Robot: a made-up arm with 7 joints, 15 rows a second.
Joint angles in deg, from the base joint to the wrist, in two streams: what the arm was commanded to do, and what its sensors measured. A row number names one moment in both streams.
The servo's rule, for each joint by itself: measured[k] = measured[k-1] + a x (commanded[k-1-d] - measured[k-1]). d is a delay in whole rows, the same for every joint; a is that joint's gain. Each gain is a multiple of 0.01, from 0.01 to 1. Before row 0 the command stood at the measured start. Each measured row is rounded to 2 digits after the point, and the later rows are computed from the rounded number. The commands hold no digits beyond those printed.
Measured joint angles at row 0:
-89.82, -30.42, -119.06, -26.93, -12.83, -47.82, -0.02
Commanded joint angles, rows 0 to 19:
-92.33, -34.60, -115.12, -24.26, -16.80, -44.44, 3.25
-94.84, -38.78, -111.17, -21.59, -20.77, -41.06, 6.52
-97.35, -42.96, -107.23, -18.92, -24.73, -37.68, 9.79
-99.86, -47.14, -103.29, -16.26, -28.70, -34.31, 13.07
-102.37, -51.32, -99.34, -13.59, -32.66, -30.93, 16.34
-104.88, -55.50, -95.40, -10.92, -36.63, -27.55, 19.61
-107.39, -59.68, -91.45, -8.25, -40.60, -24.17, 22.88
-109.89, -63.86, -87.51, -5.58, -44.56, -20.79, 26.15
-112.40, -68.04, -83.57, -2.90, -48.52, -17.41, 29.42
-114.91, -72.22, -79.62, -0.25, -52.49, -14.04, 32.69
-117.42, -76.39, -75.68, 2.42, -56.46, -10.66, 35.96
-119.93, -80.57, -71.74, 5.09, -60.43, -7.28, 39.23
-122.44, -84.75, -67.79, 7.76, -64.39, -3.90, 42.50
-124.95, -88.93, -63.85, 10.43, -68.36, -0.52, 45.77
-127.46, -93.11, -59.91, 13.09, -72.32, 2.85, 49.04
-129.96, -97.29, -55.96, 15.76, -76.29, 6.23, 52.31
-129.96, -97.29, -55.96, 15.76, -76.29, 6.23, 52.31
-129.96, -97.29, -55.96, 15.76, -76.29, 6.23, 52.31
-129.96, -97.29, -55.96, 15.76, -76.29, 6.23, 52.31
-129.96, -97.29, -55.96, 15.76, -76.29, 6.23, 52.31
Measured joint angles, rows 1 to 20:
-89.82, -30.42, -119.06, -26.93, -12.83, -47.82, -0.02
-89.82, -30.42, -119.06, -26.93, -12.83, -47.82, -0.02
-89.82, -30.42, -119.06, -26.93, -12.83, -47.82, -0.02
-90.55, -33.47, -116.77, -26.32, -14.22, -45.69, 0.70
-91.79, -37.35, -113.52, -25.23, -16.51, -42.77, 1.98
-93.40, -41.45, -109.87, -23.78, -19.39, -39.56, 3.70
-95.27, -45.60, -106.05, -22.05, -22.65, -36.25, 5.76
-97.33, -49.78, -102.16, -20.10, -26.15, -32.90, 8.09
-99.52, -53.96, -98.24, -17.99, -29.82, -29.53, 10.62
-101.80, -58.14, -94.30, -15.75, -33.59, -26.15, 13.32
-104.15, -62.32, -90.36, -13.41, -37.43, -22.77, 16.14
-106.54, -66.50, -86.42, -10.99, -41.31, -19.39, 19.06
-108.97, -70.68, -82.48, -8.52, -45.22, -16.02, 22.06
-111.42, -74.85, -78.54, -6.00, -49.15, -12.64, 25.12
-113.89, -79.03, -74.60, -3.45, -53.10, -9.26, 28.22
-116.37, -83.21, -70.65, -0.87, -57.05, -5.88, 31.36
-118.86, -87.39, -66.71, 1.73, -61.01, -2.50, 34.53
-121.35, -91.57, -62.77, 4.34, -64.97, 0.87, 37.72
-123.85, -95.75, -58.82, 6.97, -68.93, 4.25, 40.93
-125.62, -96.87, -57.16, 8.99, -71.51, 5.50, 43.43
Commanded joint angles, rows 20 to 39:
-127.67, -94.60, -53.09, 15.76, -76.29, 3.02, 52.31
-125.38, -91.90, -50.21, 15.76, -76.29, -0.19, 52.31
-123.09, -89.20, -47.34, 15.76, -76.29, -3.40, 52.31
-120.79, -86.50, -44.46, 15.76, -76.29, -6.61, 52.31
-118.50, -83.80, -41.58, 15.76, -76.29, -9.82, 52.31
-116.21, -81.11, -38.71, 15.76, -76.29, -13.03, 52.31
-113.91, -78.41, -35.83, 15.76, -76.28, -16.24, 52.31
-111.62, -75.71, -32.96, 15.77, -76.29, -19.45, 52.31
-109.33, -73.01, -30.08, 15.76, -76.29, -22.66, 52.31
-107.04, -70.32, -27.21, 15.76, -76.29, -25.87, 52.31
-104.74, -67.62, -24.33, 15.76, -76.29, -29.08, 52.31
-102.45, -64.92, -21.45, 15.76, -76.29, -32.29, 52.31
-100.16, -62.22, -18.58, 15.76, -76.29, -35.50, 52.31
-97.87, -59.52, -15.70, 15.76, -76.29, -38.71, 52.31
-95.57, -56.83, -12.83, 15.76, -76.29, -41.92, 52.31
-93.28, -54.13, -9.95, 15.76, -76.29, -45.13, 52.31
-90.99, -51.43, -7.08, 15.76, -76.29, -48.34, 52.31
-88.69, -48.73, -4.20, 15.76, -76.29, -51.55, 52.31
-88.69, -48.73, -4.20, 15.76, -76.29, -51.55, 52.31
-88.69, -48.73, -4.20, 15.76, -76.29, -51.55, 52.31
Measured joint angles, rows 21 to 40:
-126.88, -97.18, -56.46, 10.55, -73.18, 5.96, 45.38
-127.77, -97.26, -56.17, 11.75, -74.27, 6.13, 46.90
-128.41, -97.28, -56.05, 12.67, -74.98, 6.19, 48.09
-128.20, -95.32, -54.33, 13.38, -75.44, 4.19, 49.02
-127.38, -92.82, -51.94, 13.93, -75.74, 1.43, 49.74
-126.14, -90.18, -49.27, 14.35, -75.93, -1.61, 50.31
-124.59, -87.49, -46.48, 14.67, -76.06, -4.76, 50.75
-122.82, -84.80, -43.64, 14.92, -76.14, -7.95, 51.09
-120.90, -82.11, -40.78, 15.11, -76.19, -11.15, 51.36
-118.87, -79.41, -37.91, 15.26, -76.22, -14.36, 51.57
-116.77, -76.71, -35.04, 15.38, -76.24, -17.57, 51.73
-114.61, -74.01, -32.16, 15.47, -76.26, -20.78, 51.86
-112.41, -71.32, -29.29, 15.54, -76.27, -23.99, 51.96
-110.19, -68.62, -26.41, 15.59, -76.28, -27.20, 52.04
-107.95, -65.92, -23.53, 15.63, -76.28, -30.41, 52.10
-105.69, -63.22, -20.66, 15.66, -76.28, -33.62, 52.15
-103.42, -60.52, -17.78, 15.68, -76.28, -36.83, 52.19
-101.14, -57.83, -14.91, 15.70, -76.28, -40.04, 52.22
-98.86, -55.13, -12.03, 15.71, -76.28, -43.25, 52.24
-96.58, -52.43, -9.16, 15.72, -76.28, -46.46, 52.26

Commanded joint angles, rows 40 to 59:
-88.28, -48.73, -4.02, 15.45, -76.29, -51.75, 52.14
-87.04, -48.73, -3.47, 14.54, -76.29, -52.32, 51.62
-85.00, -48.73, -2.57, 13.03, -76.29, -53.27, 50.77
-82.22, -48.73, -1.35, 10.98, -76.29, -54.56, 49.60
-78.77, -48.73, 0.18, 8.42, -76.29, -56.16, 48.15
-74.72, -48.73, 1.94, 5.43, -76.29, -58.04, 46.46
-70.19, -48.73, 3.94, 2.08, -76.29, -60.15, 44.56
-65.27, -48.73, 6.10, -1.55, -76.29, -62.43, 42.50
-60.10, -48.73, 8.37, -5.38, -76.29, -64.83, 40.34
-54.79, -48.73, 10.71, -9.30, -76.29, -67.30, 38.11
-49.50, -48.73, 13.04, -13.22, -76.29, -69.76, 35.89
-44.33, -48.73, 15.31, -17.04, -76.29, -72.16, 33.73
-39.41, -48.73, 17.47, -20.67, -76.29, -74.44, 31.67
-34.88, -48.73, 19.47, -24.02, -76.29, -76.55, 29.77
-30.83, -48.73, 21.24, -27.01, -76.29, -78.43, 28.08
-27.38, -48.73, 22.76, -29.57, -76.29, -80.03, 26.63
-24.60, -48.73, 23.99, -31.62, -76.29, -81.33, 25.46
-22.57, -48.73, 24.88, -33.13, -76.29, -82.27, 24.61
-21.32, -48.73, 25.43, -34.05, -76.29, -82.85, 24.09
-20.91, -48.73, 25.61, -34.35, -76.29, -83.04, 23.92
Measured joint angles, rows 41 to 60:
-94.29, -49.73, -6.28, 15.73, -76.28, -49.67, 52.27
-92.67, -49.00, -5.07, 15.74, -76.28, -50.85, 52.28
-91.52, -48.80, -4.57, 15.74, -76.28, -51.29, 52.29
-90.58, -48.75, -4.25, 15.67, -76.28, -51.58, 52.26
-89.55, -48.74, -3.80, 15.41, -76.28, -52.05, 52.12
-88.23, -48.73, -3.09, 14.86, -76.28, -52.82, 51.82
-86.49, -48.73, -2.08, 13.97, -76.28, -53.92, 51.33
-84.25, -48.73, -0.77, 12.69, -76.28, -55.33, 50.63
-81.49, -48.73, 0.80, 11.02, -76.28, -57.04, 49.71
-78.21, -48.73, 2.62, 8.96, -76.28, -59.00, 48.58
-74.46, -48.73, 4.64, 6.54, -76.28, -61.16, 47.24
-70.30, -48.73, 6.80, 3.80, -76.28, -63.47, 45.72
-65.80, -48.73, 9.07, 0.79, -76.28, -65.88, 44.05
-61.07, -48.73, 11.37, -2.43, -76.28, -68.32, 42.25
-56.22, -48.73, 13.66, -5.79, -76.28, -70.74, 40.38
-51.35, -48.73, 15.87, -9.21, -76.28, -73.07, 38.46
-46.57, -48.73, 17.96, -12.62, -76.28, -75.26, 36.55
-42.01, -48.73, 19.86, -15.93, -76.28, -77.26, 34.69
-37.77, -48.73, 21.54, -19.07, -76.28, -79.01, 32.92
-33.95, -48.73, 22.96, -21.96, -76.28, -80.47, 31.28

